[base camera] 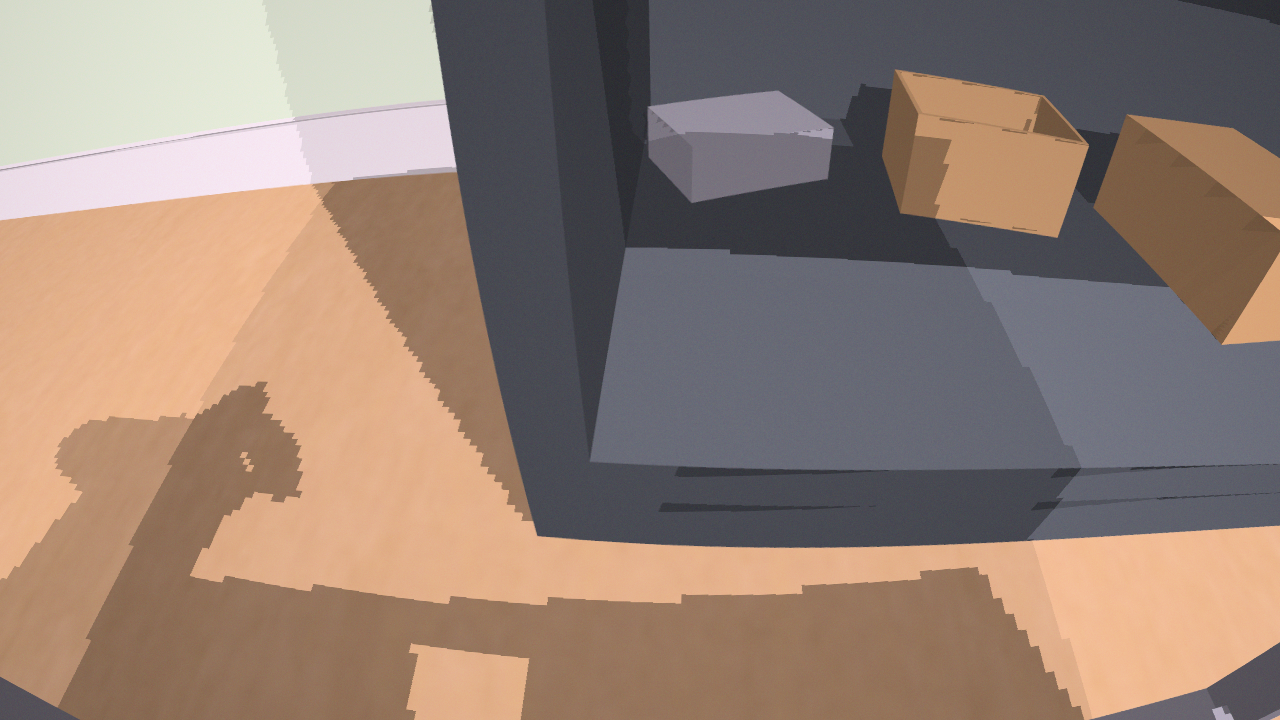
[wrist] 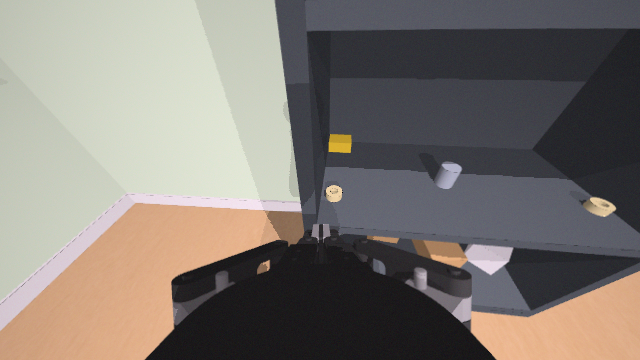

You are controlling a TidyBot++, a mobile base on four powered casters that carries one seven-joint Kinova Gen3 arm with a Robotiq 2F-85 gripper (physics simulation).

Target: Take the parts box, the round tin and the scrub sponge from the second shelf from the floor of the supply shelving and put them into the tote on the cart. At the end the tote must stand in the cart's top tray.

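Note:
My gripper [wrist: 321,235] is shut and empty, in front of the lower left part of the supply shelving [base camera: 496,268] [wrist: 294,110]. On the second shelf [wrist: 480,210], in the wrist view, a yellow block [wrist: 340,144], perhaps the scrub sponge, lies at the back left. A grey upright cylinder [wrist: 447,177], perhaps the round tin, stands near the middle. A small cream ring [wrist: 334,198] lies at the front left, just beyond the fingertips in the view; whether they touch cannot be told. I cannot make out a parts box on this shelf. The tote and the cart do not show.
The bottom shelf [base camera: 805,358] holds a grey box [base camera: 760,165], an open tan box [base camera: 989,183], a larger tan box [base camera: 1172,214] [wrist: 437,250] and a white box [wrist: 489,255]. Another cream ring [wrist: 594,209] lies at the second shelf's right. A wall [wrist: 150,100] stands left of the shelving.

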